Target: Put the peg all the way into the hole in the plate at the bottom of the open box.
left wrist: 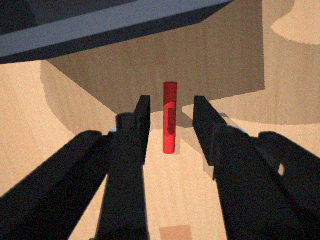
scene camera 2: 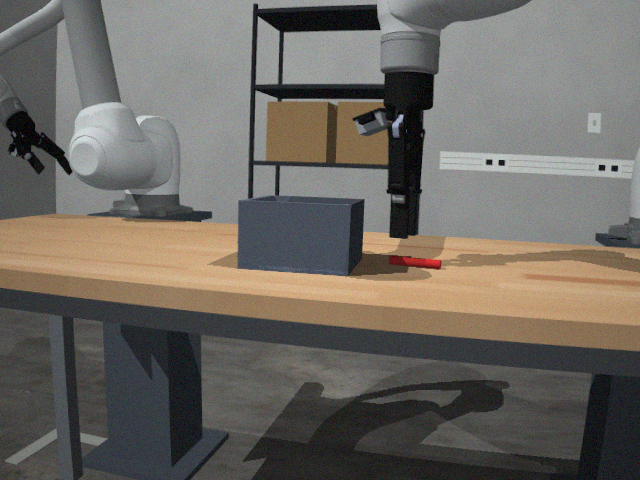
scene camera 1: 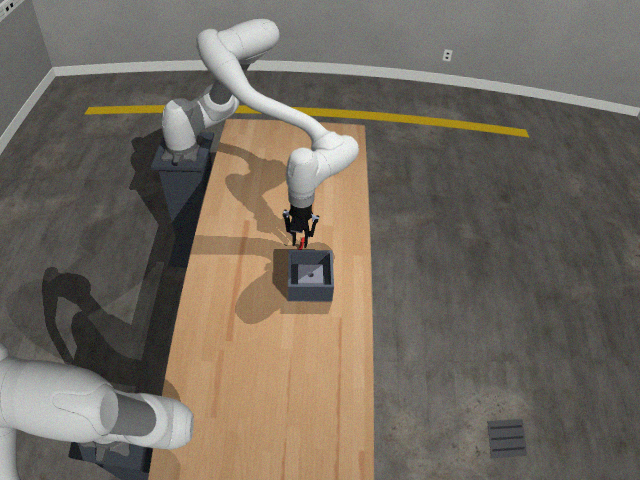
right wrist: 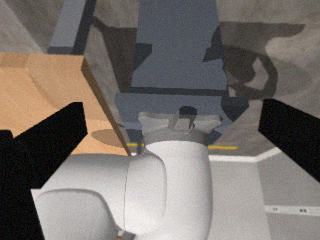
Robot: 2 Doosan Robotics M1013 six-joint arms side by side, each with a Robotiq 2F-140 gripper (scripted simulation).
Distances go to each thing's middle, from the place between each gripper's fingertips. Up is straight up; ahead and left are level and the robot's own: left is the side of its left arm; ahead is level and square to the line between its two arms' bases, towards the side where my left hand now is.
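Labels:
Position of my left gripper: 2 cm to the right of the red peg (left wrist: 170, 88) and 7 cm above it. Counted from my left hand, the grey box (scene camera 1: 297, 292) is 14 cm to the right, 4 cm ahead and 5 cm below.
Relative to the grey box, my right hand (scene camera 2: 56, 171) is 61 cm short of it, 95 cm to the right of it and 9 cm above it. The red peg, counted from my right hand, is 57 cm ahead, 112 cm to the left and 11 cm below.

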